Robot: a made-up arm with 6 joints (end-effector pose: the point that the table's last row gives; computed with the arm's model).
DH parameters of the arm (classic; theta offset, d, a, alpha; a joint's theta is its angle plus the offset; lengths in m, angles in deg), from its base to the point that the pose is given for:
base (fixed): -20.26 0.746 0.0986 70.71
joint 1: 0 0.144 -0.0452 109.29
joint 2: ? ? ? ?
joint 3: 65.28 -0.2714 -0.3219 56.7
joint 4: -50.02 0.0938 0.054 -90
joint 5: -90 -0.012 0.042 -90
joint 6: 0 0.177 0.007 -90
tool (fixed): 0 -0.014 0 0
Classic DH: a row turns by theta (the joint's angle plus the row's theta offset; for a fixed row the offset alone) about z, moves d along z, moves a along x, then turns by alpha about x.
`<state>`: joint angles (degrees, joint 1 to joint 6).
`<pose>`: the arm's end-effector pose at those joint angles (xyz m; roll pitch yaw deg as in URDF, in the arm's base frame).
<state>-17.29 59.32 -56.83 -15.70 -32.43 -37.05</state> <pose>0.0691 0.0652 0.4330 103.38 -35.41 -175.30</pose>
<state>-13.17 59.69 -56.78 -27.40 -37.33 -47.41</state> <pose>0.0916 0.0941 0.4207 84.46 -30.56 -155.30</pose>
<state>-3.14 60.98 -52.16 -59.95 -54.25 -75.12</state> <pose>0.1049 0.1500 0.4175 55.29 -0.37 -109.08</pose>
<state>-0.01 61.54 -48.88 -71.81 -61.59 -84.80</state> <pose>0.0903 0.1517 0.4217 50.73 12.33 -93.72</pose>
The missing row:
joint 2: 29.14 -0.0498 -0.0169 -122.48
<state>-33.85 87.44 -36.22 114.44 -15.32 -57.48</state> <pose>0.1035 0.0424 0.7234 -89.99 4.40 90.72</pose>
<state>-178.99 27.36 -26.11 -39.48 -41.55 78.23</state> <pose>0.2619 0.1192 1.1135 -96.47 -10.01 12.93</pose>
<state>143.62 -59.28 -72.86 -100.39 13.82 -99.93</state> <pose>0.6036 -0.4639 0.5730 23.19 -11.44 60.94</pose>
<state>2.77 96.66 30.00 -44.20 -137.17 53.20</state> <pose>-0.1197 -0.1214 0.5273 -135.19 38.37 78.71</pose>
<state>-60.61 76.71 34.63 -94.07 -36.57 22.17</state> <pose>-0.4803 -0.1416 0.7507 -66.22 -75.34 -12.38</pose>
